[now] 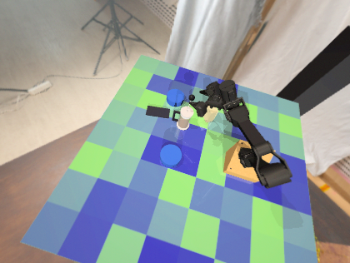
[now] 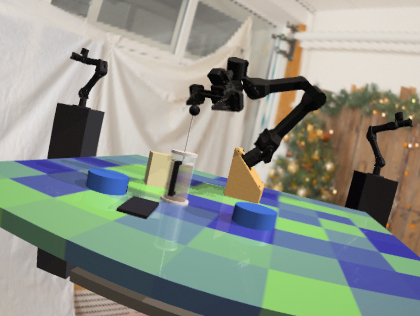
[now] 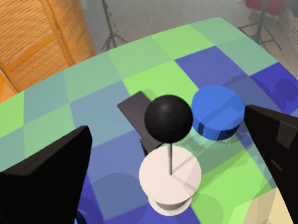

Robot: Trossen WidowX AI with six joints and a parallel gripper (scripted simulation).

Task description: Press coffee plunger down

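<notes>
My gripper tip is now 3 cm short of the coffee press, 1 cm to the left of it and 15 cm above it. Also, from my gripper tip: flat black slab: 18 cm ahead, 6 cm to the right, 28 cm below.
</notes>
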